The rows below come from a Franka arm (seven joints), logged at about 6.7 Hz.
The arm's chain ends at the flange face. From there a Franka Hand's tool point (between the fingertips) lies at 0.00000 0.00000 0.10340 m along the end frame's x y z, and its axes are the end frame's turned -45 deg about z.
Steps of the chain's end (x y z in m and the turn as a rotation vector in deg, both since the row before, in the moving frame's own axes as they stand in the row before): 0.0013, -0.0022, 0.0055, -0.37, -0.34, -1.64; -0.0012, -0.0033, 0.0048, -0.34, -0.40, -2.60; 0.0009, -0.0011, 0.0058, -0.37, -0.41, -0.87; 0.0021, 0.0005, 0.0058, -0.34, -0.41, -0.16; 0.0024, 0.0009, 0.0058, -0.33, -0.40, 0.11; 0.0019, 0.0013, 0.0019, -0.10, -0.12, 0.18
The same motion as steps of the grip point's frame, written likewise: 0.0016, -0.0006, 0.0055, -0.02, -0.50, -1.64; 0.0005, -0.0032, 0.0048, 0.04, -0.52, -2.60; 0.0004, -0.0002, 0.0058, 0.03, -0.55, -0.87; 0.0002, 0.0018, 0.0058, 0.05, -0.53, -0.16; 0.0001, 0.0022, 0.0058, 0.05, -0.52, 0.11; 0.0001, 0.0022, 0.0019, 0.01, -0.16, 0.18
